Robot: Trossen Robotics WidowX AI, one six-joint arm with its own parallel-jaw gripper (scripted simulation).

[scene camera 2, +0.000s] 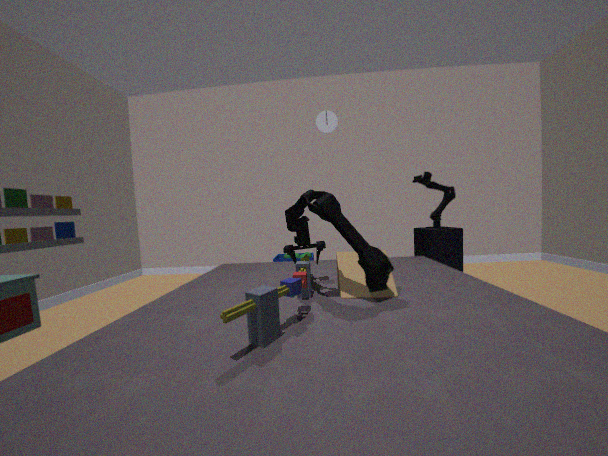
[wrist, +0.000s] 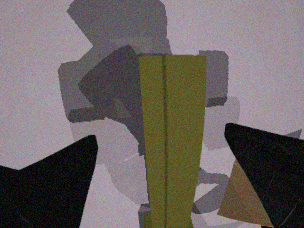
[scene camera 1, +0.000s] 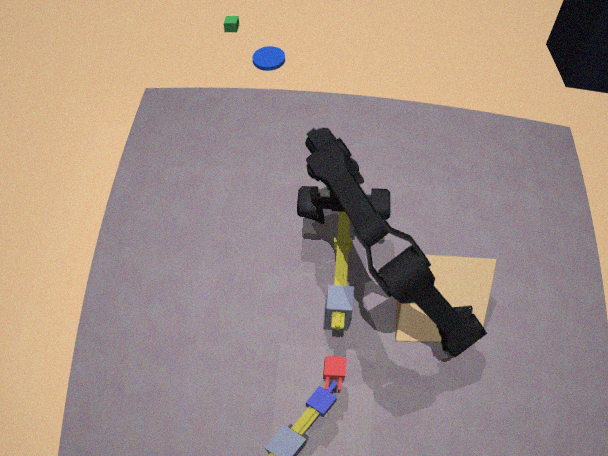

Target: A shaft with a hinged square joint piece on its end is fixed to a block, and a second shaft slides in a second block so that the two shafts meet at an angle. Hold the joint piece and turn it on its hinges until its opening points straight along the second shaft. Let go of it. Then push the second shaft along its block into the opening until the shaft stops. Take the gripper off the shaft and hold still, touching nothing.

Path:
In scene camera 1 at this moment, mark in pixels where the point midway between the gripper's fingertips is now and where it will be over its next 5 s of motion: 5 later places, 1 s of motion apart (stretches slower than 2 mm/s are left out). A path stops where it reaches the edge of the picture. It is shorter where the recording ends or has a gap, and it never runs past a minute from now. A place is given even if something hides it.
The gripper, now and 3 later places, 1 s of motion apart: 344, 223; 343, 228; 342, 247; 341, 264

